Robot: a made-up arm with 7 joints. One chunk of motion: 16 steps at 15 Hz.
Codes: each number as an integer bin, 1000 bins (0 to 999) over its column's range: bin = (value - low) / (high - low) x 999, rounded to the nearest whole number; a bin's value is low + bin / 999 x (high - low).
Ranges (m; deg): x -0.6..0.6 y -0.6..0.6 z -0.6..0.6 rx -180..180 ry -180..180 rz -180..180
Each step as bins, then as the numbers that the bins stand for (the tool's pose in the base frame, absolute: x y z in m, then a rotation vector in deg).
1 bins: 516 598 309 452 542 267
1 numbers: 0.0198 0.1183 -0.2288 -17.12 15.32 -83.78
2 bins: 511 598 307 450 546 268
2 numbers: 0.0138 0.1183 -0.2312 -17.84 16.76 -83.42
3 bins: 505 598 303 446 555 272
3 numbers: 0.0066 0.1183 -0.2360 -19.28 20.00 -81.98
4 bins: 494 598 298 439 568 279
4 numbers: -0.0066 0.1183 -0.2420 -21.80 24.68 -79.46
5 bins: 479 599 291 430 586 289
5 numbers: -0.0246 0.1195 -0.2505 -25.05 31.17 -75.86
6 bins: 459 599 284 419 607 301
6 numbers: -0.0486 0.1195 -0.2589 -29.01 38.74 -71.53
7 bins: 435 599 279 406 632 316
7 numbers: -0.0775 0.1195 -0.2649 -33.69 47.75 -66.13
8 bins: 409 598 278 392 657 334
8 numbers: -0.1087 0.1183 -0.2661 -38.74 56.76 -59.64
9 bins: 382 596 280 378 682 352
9 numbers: -0.1411 0.1159 -0.2637 -43.78 65.77 -53.15
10 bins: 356 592 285 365 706 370
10 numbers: -0.1724 0.1111 -0.2577 -48.47 74.41 -46.67
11 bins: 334 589 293 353 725 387
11 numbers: -0.1988 0.1075 -0.2480 -52.79 81.26 -40.54
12 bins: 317 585 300 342 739 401
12 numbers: -0.2192 0.1027 -0.2396 -56.76 86.31 -35.50
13 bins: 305 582 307 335 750 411
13 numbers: -0.2336 0.0991 -0.2312 -59.28 90.27 -31.89
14 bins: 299 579 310 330 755 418
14 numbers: -0.2408 0.0955 -0.2276 -61.08 92.07 -29.37
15 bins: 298 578 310 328 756 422
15 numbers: -0.2420 0.0943 -0.2276 -61.80 92.43 -27.93
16 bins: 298 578 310 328 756 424
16 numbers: -0.2420 0.0943 -0.2276 -61.80 92.43 -27.21
